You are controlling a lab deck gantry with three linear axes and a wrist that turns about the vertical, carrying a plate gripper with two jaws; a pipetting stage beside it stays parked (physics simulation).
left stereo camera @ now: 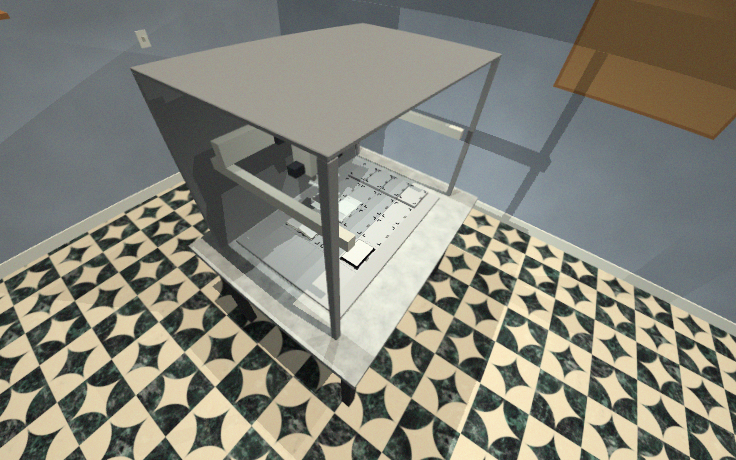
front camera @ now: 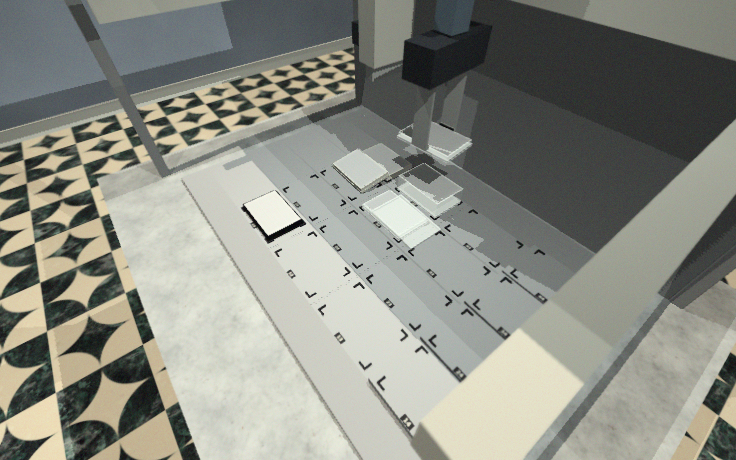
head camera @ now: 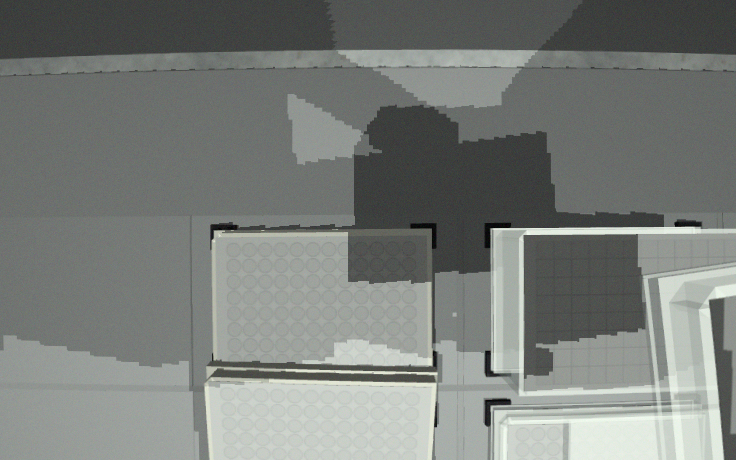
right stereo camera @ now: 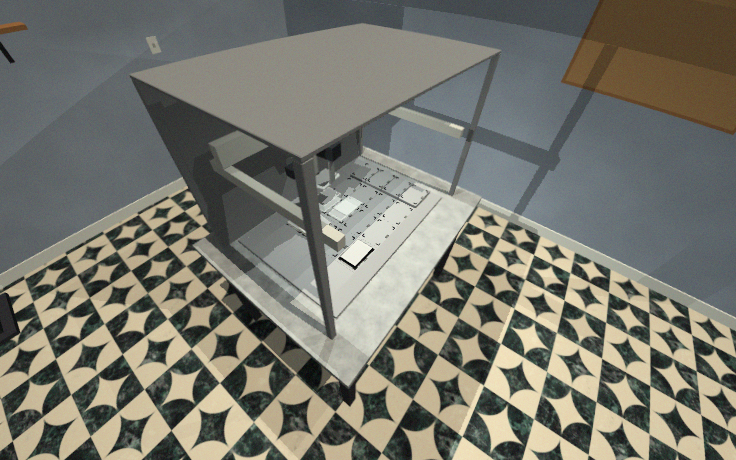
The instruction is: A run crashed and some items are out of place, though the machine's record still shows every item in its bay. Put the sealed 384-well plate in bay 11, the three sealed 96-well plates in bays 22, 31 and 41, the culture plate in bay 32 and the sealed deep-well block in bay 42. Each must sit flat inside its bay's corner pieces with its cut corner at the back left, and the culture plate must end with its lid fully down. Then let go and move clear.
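Frame: origin at the robot's base, x ahead, y left, z up, level; metres.
Seen in the pictures: gripper, fingertip midpoint: (front camera: 433, 137) (right stereo camera: 324, 178); robot's base at its link origin: (left stereo camera: 357, 269) (front camera: 243, 208) (right stereo camera: 355, 269).
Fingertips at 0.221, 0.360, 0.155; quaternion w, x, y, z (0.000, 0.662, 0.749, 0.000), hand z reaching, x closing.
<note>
Offsets run from my fingertips to a thing's top centre, as dx, dy, dz. "*": to the spot under its first point.
My gripper (front camera: 435, 137) is shut on a see-through sealed 96-well plate {+0.002, +0.000, +0.005} (front camera: 451, 142) (head camera: 682, 330), held above the deck at the back and turned slightly. The gripper is hidden in the left stereo view. The deep-well block {+0.007, +0.004, -0.113} (front camera: 431, 188) (head camera: 583, 303) stands below and beside it, in bay 42. The culture plate {+0.045, -0.103, -0.133} (front camera: 398, 211) sits in bay 32, its lid {* +0.099, -0.105, -0.141} (front camera: 422, 235) shifted sideways. One sealed 96-well plate {-0.156, +0.004, -0.141} (front camera: 386, 154) (head camera: 293, 303) lies in bay 41; another {-0.157, -0.073, -0.127} (front camera: 359, 168) (head camera: 320, 423) at bay 31 sits slightly askew. The white 384-well plate {-0.157, -0.317, -0.141} (front camera: 273, 214) (left stereo camera: 358, 253) (right stereo camera: 357, 253) is at bay 11.
A pale column (front camera: 384, 32) stands left of the gripper in the front view. A light beam (front camera: 591, 314) (left stereo camera: 282, 197) crosses above the deck's side. A pale flat item {* +0.341, -0.324, -0.140} (left stereo camera: 414, 194) (right stereo camera: 415, 193) lies at the deck's far side. Posts {* -0.492, -0.467, +0.338} (left stereo camera: 328, 244) (right stereo camera: 317, 244) stand at the enclosure's corners.
</note>
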